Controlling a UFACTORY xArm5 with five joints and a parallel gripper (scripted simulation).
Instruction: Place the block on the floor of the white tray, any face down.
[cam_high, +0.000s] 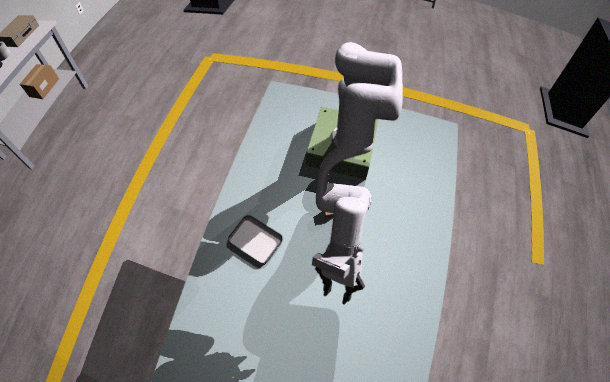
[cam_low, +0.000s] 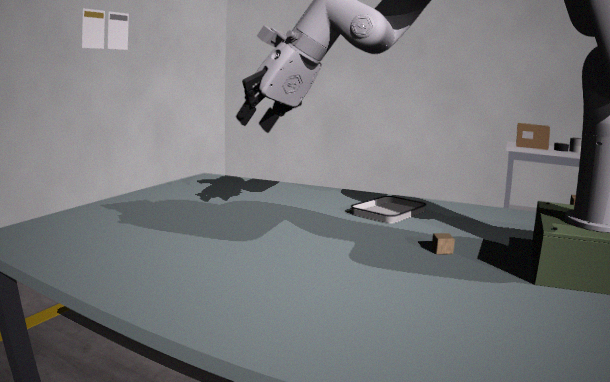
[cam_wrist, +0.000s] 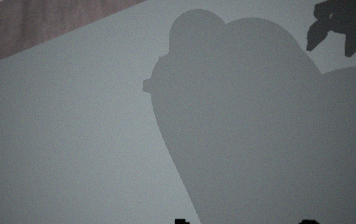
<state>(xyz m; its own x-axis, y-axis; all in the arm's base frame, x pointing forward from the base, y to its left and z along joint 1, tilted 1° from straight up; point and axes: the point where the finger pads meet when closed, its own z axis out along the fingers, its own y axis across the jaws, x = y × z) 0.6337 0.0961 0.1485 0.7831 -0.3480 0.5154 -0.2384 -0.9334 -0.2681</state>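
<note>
The tan wooden block lies 350 mm behind my hand, 100 mm to the right of it and 220 mm below it. Round my hand: white tray (170 mm behind, 320 mm to the right, 220 mm below).
</note>
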